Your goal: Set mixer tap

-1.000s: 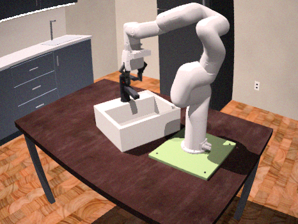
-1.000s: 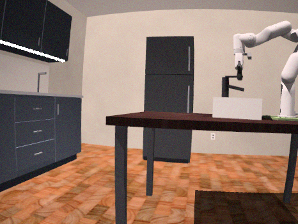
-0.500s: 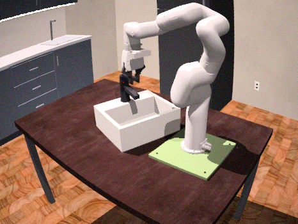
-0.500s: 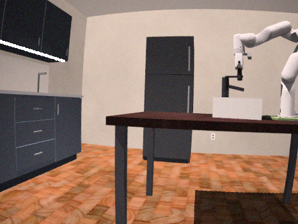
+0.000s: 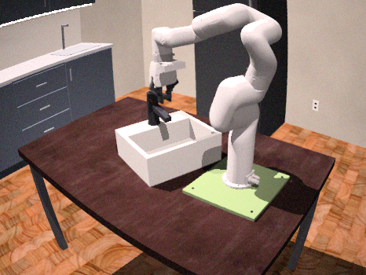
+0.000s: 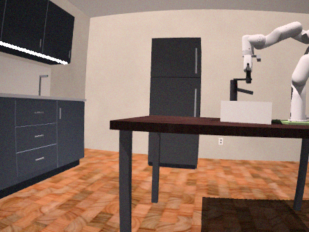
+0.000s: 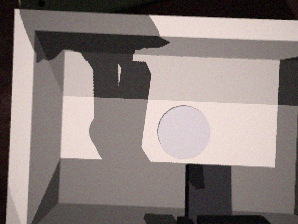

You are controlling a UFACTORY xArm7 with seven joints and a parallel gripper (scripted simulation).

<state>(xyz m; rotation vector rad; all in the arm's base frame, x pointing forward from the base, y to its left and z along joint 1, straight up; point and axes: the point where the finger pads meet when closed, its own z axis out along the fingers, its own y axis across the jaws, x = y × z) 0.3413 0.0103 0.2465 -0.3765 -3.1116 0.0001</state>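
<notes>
The lever is 4 cm ahead of my hand and 1 cm to the right of it. Round my hand: white sink basin 2 cm behind, 1 cm to the left, 23 cm below; black mixer tap 6 cm ahead, 2 cm to the right, 4 cm below.
</notes>
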